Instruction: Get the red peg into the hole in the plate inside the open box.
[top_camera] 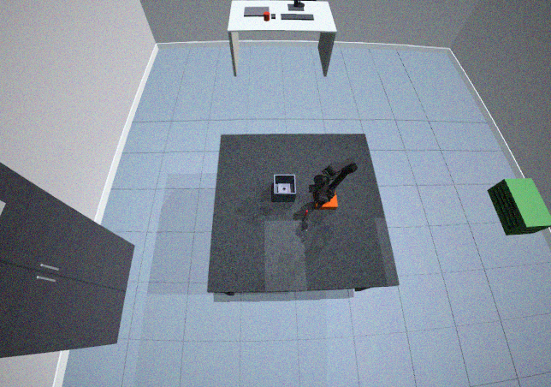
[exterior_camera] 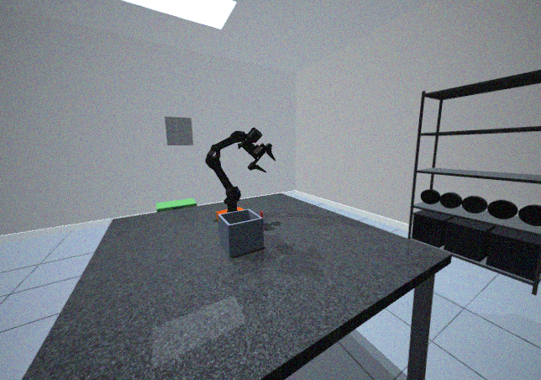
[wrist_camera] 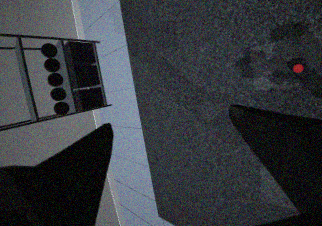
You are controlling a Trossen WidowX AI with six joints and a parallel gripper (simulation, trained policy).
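My gripper tip is now 300 mm above the red peg, 70 mm to the left of it and 30 mm short of it. Also, from my gripper tip: plate (290 mm below, 230 mm to the right, 220 mm ahead).
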